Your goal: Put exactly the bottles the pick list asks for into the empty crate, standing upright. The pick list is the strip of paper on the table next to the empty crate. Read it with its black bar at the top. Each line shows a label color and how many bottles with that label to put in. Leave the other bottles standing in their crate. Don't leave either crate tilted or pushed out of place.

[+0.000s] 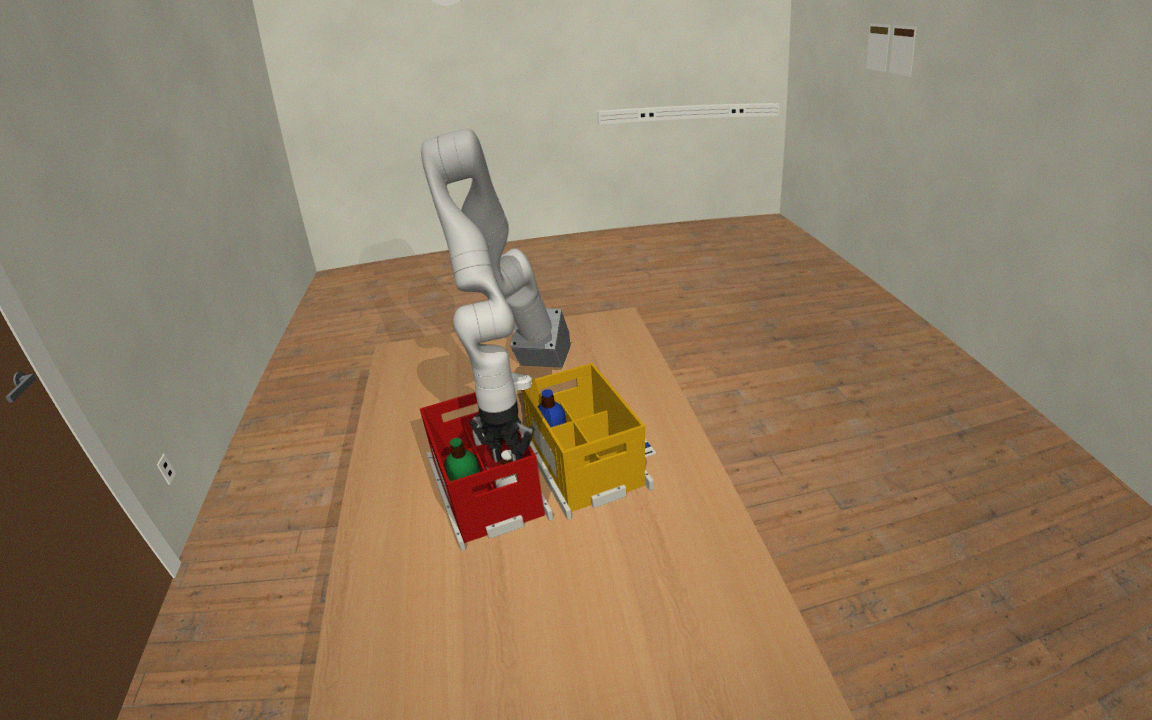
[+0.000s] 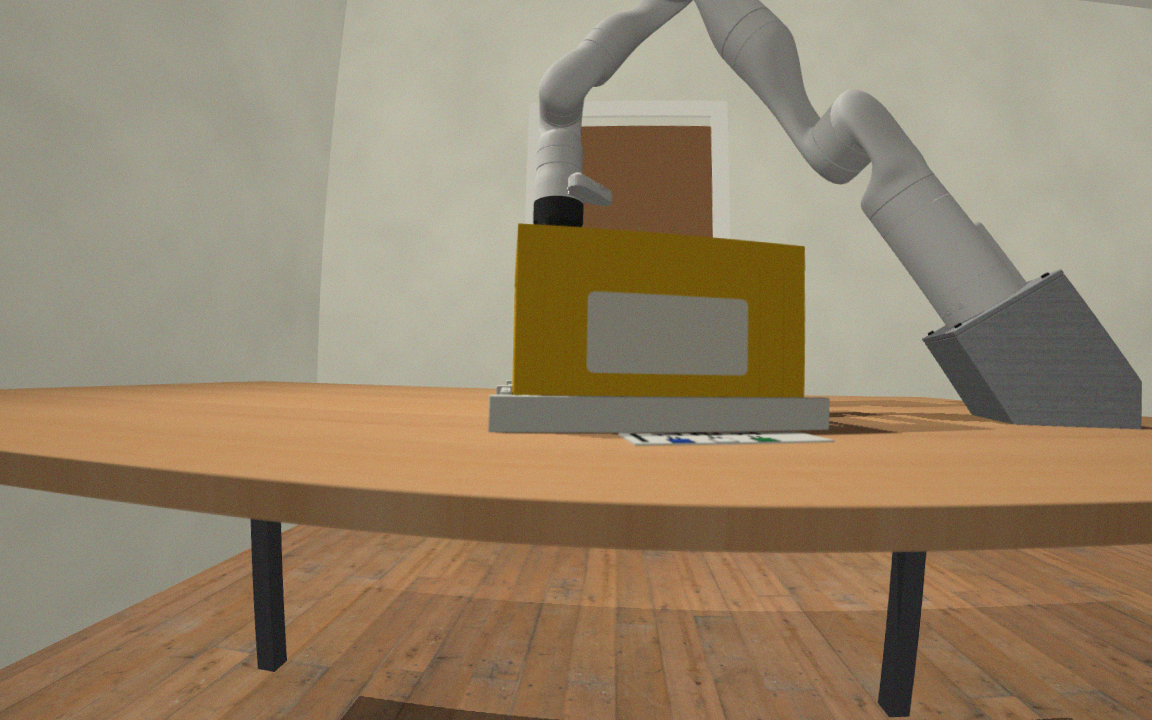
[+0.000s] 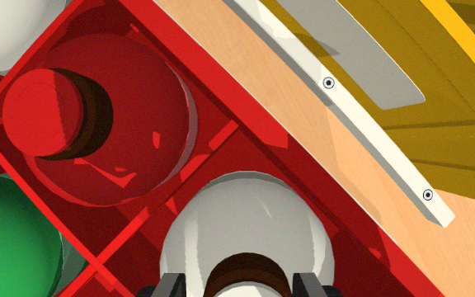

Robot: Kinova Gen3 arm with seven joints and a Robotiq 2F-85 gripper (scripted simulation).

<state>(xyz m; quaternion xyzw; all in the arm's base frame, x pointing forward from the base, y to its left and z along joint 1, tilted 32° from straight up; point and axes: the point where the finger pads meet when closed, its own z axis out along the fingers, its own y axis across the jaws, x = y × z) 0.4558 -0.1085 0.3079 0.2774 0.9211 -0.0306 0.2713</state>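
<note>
My hand is 90 mm past the red bottle, 10 mm to the left of it and 70 mm above it. Also, from my hand: yellow crate (100 mm behind, 180 mm to the left, 70 mm below); red crate (80 mm behind, 60 mm to the right, 70 mm below); green bottle (70 mm behind, 100 mm to the right, 70 mm below).
</note>
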